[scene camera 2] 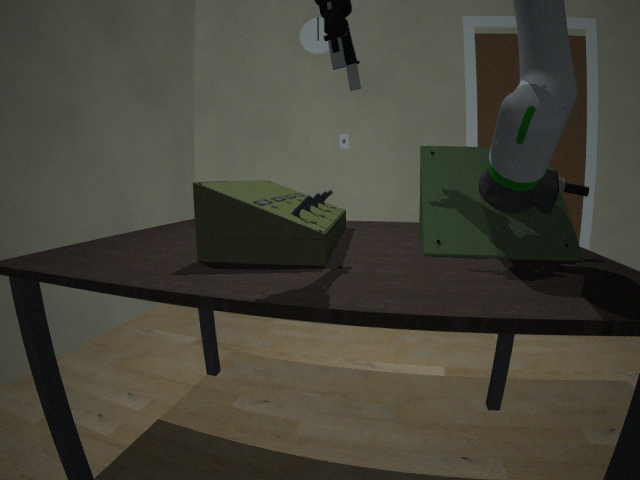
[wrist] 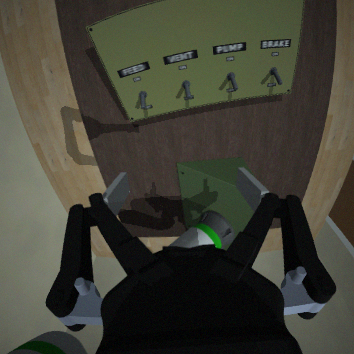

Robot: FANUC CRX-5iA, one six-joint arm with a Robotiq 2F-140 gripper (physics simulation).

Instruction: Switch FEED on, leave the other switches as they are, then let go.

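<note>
The switch panel is a green box with a sloped face and four levers, labelled FEED, VENT, PUMP and BRAKE. The FEED switch is at the left end in the wrist view and nearest in the scene view. The VENT switch, PUMP switch and BRAKE switch stand beside it, and all levers lean much alike. My gripper is open and empty, high above the table and well apart from the levers.
The dark table carries the panel and a green sloped block on the robot's side. The arm's grey base part is at that block. Shadows of the arm fall across the table.
</note>
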